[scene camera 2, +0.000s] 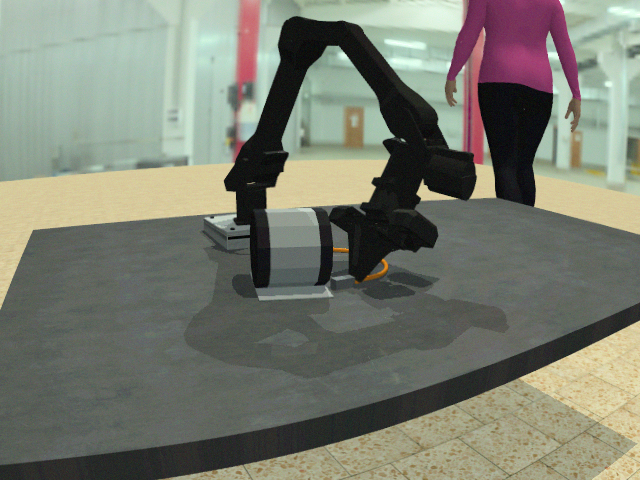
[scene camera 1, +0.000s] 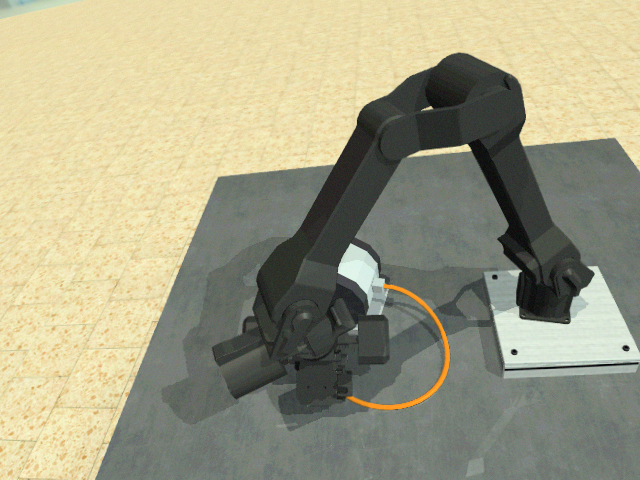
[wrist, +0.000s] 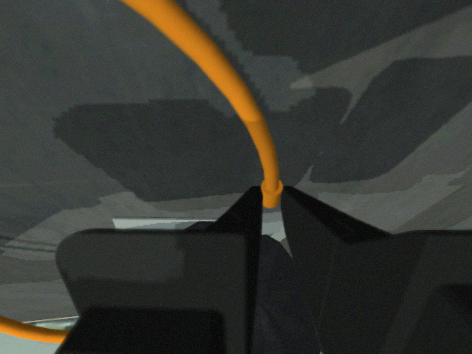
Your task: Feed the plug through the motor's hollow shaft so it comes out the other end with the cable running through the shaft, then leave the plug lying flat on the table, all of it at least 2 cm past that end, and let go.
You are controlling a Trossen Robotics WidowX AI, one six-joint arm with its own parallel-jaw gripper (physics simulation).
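Frame: origin at the arm's base, x left, y back, z up, level; metres.
Where they show: gripper, fingertip midpoint: (scene camera 2: 354, 280) (wrist: 270, 195); arm's base at its link origin: (scene camera 1: 543, 304).
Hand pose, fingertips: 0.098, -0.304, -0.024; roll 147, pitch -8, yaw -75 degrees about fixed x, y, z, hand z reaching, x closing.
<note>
Things, the pixels of their top centre, and the offset from my fingertips, as dx, dy, dz. "spot": a spot on its surface instead. Level surfaces: height alone.
- motor at its top centre: (scene camera 2: 288, 209) (scene camera 1: 337, 257) -0.087, +0.021, +0.095
- thin base plate at its top centre: (scene camera 2: 288, 283) -0.087, +0.018, -0.005
- grey plug at its top centre: (wrist: 270, 224) (scene camera 2: 343, 277) -0.018, -0.005, +0.007
- small block at a spot on its surface: (scene camera 1: 378, 285) spot: -0.078, +0.078, +0.053
- dark table at its surface level: dz -0.007
The motor (scene camera 1: 357, 264) (scene camera 2: 295, 248) is a pale cylinder with dark end rings, lying on its side on a thin base plate (scene camera 2: 294, 295). In the wrist view, its dark end face (wrist: 274, 280) shows between the fingers; its hole is hidden. The grey plug (scene camera 2: 341, 281) is low beside the motor's near end, outside the shaft. My gripper (scene camera 1: 342, 388) (scene camera 2: 361, 276) (wrist: 270, 195) is shut on the plug's cable end, with the orange collar between the fingertips. The orange cable (scene camera 1: 447, 351) (scene camera 2: 384, 267) (wrist: 220, 70) loops from the plug to a small block (scene camera 1: 378, 285) on the motor's side.
The arm's silver base plate (scene camera 1: 563, 343) (scene camera 2: 225, 239) stands on the dark table (scene camera 1: 439, 444) (scene camera 2: 129, 387), beyond the cable loop. The arm arches over the motor from its base. The table edge (scene camera 2: 361, 415) curves around the front. A person (scene camera 2: 516, 51) stands behind the table.
</note>
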